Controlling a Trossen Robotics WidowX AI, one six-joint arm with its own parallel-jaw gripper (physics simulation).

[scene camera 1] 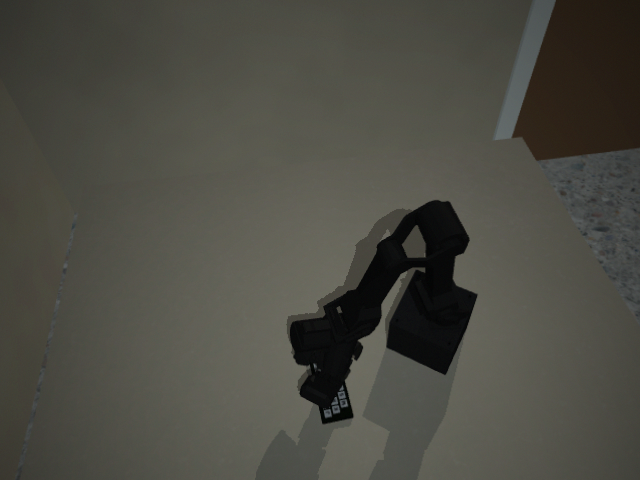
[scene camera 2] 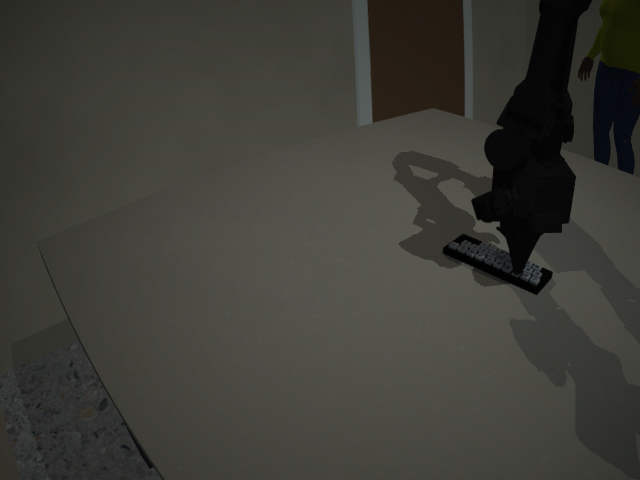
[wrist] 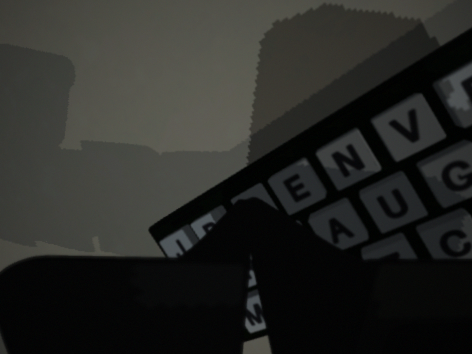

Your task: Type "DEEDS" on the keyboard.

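The small black keyboard with pale keys lies flat on the table. My gripper is shut and empty, pointing down at the keys near one end of the keyboard. In the wrist view its tips overlap a top-row key just left of the E key; that key's letter is hidden. The N key, V key, A key and U key also show. The fingers cover other keys. Whether the tips press a key cannot be told.
The arm's base stands on the table at the right in scene camera 1. Shadows of the arm fall around the keyboard. A brown door and a person are beyond the table.
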